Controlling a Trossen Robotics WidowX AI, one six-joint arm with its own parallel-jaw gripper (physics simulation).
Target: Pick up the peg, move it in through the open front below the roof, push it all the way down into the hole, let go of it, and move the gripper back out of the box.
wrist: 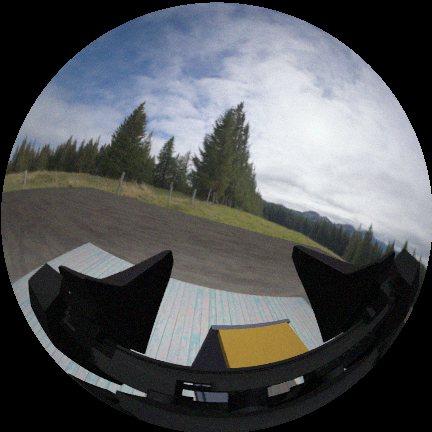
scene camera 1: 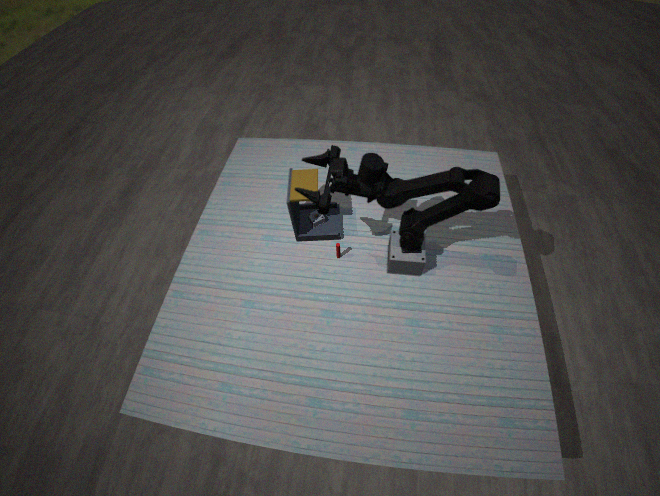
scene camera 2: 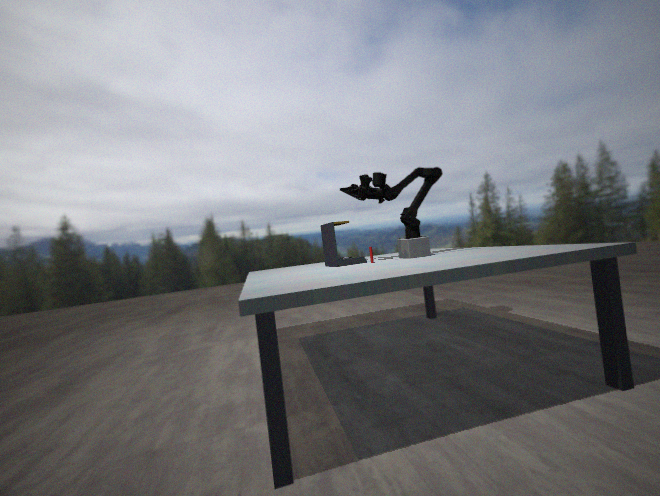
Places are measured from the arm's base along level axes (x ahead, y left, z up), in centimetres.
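Pixels of known places: gripper, between the fingertips: [wrist: 234, 255] [scene camera 1: 298, 173] [scene camera 2: 341, 190]; arm's base, origin of its link: [scene camera 1: 410, 244] [scene camera 2: 413, 237].
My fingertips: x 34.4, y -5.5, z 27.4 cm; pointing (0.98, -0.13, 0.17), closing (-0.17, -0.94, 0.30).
Note:
For each thing: its top centre in the pictures, then the offset to it from my fingertips. "*": a spot on its surface instead. Level surfaces: height alone.
- red peg, centre of its top: [scene camera 1: 338, 244] [scene camera 2: 370, 246] dz -29.3, dx -10.0, dy +4.0 cm
- grey box, centre of its top: [wrist: 274, 357] [scene camera 1: 313, 183] [scene camera 2: 340, 222] dz -14.9, dx -2.0, dy -11.2 cm
- yellow roof, a spot on its surface: [wrist: 262, 345] [scene camera 1: 304, 185] * dz -14.9, dx +1.0, dy -10.2 cm
- small light block, centre of its top: [scene camera 1: 315, 215] dz -33.2, dx -1.2, dy -12.1 cm
- pale striped table top, height of its surface: dz -37.3 cm
The red peg [scene camera 1: 338, 250] [scene camera 2: 371, 254] stands upright on the table in front of the box and does not show in the wrist view. The grey box [scene camera 1: 326, 230] [scene camera 2: 329, 245] [wrist: 206, 354] has a tall back wall and a yellow roof [scene camera 1: 304, 181] [scene camera 2: 341, 222] [wrist: 262, 345]. A small light block [scene camera 1: 318, 217] sits on the box floor, partly hidden by a finger and shadow; its hole cannot be made out. My gripper [scene camera 1: 300, 174] [scene camera 2: 342, 189] [wrist: 234, 255] is open and empty, fingers spread and pointing roughly level, well above the roof and away from the peg.
The arm's grey base block [scene camera 1: 406, 264] [scene camera 2: 414, 247] stands on the table to the right of the peg and box. The pale striped table top [scene camera 1: 341, 346] [scene camera 2: 298, 285] [wrist: 175, 320] has its far edge beyond the box in the wrist view.

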